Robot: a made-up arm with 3 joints. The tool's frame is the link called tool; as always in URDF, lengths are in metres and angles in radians. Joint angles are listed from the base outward. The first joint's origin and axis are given. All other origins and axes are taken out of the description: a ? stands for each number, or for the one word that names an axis. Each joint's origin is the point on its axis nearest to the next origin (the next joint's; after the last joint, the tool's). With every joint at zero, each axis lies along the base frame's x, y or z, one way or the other. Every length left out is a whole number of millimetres.
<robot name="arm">
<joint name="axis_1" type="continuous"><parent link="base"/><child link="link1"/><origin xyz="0 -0.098 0.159"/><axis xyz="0 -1 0"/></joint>
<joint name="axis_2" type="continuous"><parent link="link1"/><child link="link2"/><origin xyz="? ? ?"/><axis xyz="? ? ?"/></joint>
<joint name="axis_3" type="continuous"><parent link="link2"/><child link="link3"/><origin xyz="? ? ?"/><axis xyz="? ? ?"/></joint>
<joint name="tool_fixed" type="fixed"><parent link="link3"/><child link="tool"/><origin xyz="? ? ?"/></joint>
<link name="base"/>
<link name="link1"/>
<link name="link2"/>
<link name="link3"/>
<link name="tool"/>
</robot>
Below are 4 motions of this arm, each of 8 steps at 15 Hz.
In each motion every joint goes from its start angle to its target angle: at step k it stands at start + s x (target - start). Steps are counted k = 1, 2, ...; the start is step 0. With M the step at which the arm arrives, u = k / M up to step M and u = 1 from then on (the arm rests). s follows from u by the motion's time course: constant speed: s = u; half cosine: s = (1 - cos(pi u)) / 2; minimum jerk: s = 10 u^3 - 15 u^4 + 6 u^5.
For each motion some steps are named. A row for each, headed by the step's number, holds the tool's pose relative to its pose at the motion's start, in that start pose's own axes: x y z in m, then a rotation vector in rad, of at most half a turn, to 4 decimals.
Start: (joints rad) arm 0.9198 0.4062 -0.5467
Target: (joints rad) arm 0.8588 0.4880 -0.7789
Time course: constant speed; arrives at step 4
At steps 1, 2, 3, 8:
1: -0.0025 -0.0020 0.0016 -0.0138 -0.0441 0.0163
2: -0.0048 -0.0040 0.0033 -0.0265 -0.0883 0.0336
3: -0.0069 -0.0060 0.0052 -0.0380 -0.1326 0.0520
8: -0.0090 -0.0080 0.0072 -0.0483 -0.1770 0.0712

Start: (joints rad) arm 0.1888 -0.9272 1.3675
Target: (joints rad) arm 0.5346 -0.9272 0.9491
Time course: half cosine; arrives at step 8
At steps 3, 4, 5, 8:
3: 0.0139 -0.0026 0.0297 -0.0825 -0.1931 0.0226
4: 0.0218 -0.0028 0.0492 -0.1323 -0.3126 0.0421
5: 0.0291 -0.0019 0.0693 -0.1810 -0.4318 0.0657
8: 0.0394 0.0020 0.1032 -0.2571 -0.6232 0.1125

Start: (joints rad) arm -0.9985 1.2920 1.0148
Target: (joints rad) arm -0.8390 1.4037 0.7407
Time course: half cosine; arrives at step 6
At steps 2, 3, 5, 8:
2: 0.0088 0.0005 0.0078 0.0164 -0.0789 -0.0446
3: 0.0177 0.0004 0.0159 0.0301 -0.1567 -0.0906
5: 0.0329 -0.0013 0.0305 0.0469 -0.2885 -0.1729
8: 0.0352 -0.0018 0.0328 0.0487 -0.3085 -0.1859

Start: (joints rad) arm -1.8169 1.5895 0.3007
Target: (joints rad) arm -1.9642 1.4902 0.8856
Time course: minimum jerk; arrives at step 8
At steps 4, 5, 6, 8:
4: -0.0288 -0.0013 0.0038 0.0130 0.2927 0.0882
5: -0.0407 -0.0030 0.0063 0.0104 0.4252 0.1293
6: -0.0493 -0.0046 0.0085 0.0048 0.5266 0.1610
8: -0.0542 -0.0058 0.0099 -0.0001 0.5879 0.1801

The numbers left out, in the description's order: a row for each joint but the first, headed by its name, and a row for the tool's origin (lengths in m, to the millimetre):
axis_2: xyz -0.002 0 -0.293, axis -1 0 0
axis_3: xyz 0 -0.013 -0.047, axis 0 1 0
tool: xyz -0.031 0 -0.037

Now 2 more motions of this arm.
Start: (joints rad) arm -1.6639 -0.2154 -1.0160
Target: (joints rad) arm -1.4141 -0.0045 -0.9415
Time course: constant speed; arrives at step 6
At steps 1, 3, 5, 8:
1: 0.0092 -0.0031 -0.0126 -0.0118 -0.0284 0.0341
3: 0.0293 -0.0088 -0.0365 -0.0401 -0.0861 0.0994
5: 0.0517 -0.0139 -0.0585 -0.0747 -0.1448 0.1604
8: 0.0636 -0.0163 -0.0687 -0.0942 -0.1745 0.1892

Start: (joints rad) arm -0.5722 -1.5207 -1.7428
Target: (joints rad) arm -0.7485 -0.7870 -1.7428
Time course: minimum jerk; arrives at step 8
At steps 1, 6, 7, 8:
1: 0.0003 -0.0009 0.0008 -0.0008 0.0002 0.0121
6: 0.0319 -0.0427 0.0507 -0.0350 0.0595 0.6723
7: 0.0364 -0.0454 0.0559 -0.0369 0.0708 0.7373
8: 0.0372 -0.0458 0.0569 -0.0372 0.0730 0.7492

